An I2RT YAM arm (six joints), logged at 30 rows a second.
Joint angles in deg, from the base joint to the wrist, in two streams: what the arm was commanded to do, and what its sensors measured. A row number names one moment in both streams.
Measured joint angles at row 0:
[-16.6 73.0 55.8 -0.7 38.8 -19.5]
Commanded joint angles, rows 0 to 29:
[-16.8 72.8 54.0 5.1 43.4 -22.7]
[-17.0 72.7 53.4 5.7 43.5 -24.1]
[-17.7 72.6 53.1 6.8 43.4 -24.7]
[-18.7 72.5 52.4 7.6 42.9 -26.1]
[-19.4 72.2 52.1 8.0 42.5 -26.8]
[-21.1 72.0 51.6 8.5 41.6 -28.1]
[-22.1 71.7 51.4 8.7 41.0 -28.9]
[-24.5 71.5 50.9 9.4 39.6 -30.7]
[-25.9 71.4 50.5 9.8 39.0 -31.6]
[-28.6 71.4 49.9 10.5 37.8 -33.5]
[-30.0 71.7 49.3 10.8 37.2 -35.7]
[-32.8 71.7 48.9 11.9 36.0 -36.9]
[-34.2 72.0 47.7 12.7 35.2 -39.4]
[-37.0 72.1 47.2 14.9 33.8 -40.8]
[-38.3 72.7 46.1 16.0 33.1 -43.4]
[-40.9 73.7 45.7 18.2 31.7 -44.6]
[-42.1 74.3 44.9 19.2 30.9 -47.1]
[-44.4 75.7 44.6 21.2 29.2 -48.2]
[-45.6 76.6 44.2 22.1 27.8 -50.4]
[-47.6 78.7 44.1 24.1 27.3 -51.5]
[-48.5 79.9 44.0 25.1 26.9 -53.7]
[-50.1 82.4 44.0 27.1 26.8 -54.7]
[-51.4 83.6 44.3 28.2 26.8 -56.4]
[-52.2 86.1 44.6 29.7 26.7 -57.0]
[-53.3 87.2 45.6 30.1 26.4 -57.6]
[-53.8 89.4 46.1 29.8 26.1 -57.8]
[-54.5 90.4 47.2 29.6 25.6 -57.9]
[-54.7 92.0 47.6 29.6 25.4 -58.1]
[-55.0 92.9 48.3 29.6 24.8 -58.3]
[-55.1 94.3 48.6 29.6 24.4 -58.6]
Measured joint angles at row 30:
[-54.1 91.7 45.9 26.0 27.0 -55.5]
